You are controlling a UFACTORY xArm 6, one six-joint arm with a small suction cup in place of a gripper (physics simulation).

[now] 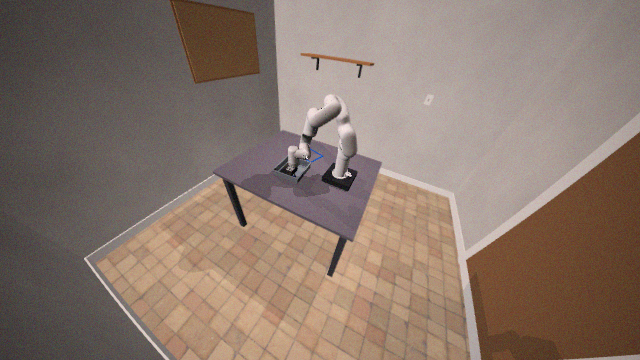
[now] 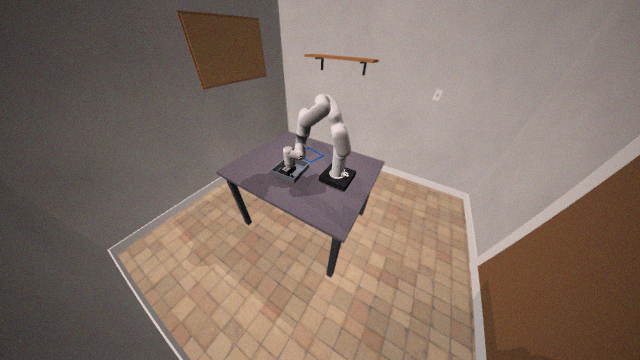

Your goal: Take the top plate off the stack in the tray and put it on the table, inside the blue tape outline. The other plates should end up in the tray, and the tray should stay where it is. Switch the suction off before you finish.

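Frame: origin at the arm's base, x back, y right, z up, level; millimetres.
Seen in the pictures: hand, tool point: [image 1: 294,178] [image 2: 291,178]; arm's base, link origin: [image 1: 339,174] [image 2: 337,173].
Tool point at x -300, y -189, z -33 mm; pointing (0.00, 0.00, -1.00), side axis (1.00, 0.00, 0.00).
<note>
Pixels of each thing's middle, then the offset from my tool point to it. "*": a spot on its surface instead. Level surfaces: height alone.
- grey tray, body centre: [image 1: 292,168] [image 2: 291,168] dy +84, dx -64, dz +12 mm
- blue tape outline, surface spot: [image 1: 317,152] [image 2: 318,152] * dy +458, dx -15, dz -17 mm
- purple-grey table, surface height: dz -14 mm
The grey tray [image 1: 304,172] [image 2: 302,171] stands on the table, left of the robot's base. My suction cup [image 1: 291,171] [image 2: 288,171] points down inside the tray, low over a dark area where the stack is. The plates are too small and too covered by the wrist and its shadow to tell apart. A small dark blue patch shows by the cup. Whether the cup touches or holds the top plate cannot be told. The blue tape outline [image 1: 317,152] [image 2: 316,151] lies on the table behind the tray, partly hidden by the arm.
The purple-grey table [image 1: 250,162] [image 2: 252,162] carries the robot's black base [image 1: 347,185] [image 2: 343,184] to the right of the tray. The arm arches from this base over to the tray. A wooden shelf [image 1: 337,59] [image 2: 341,58] hangs on the wall behind.
</note>
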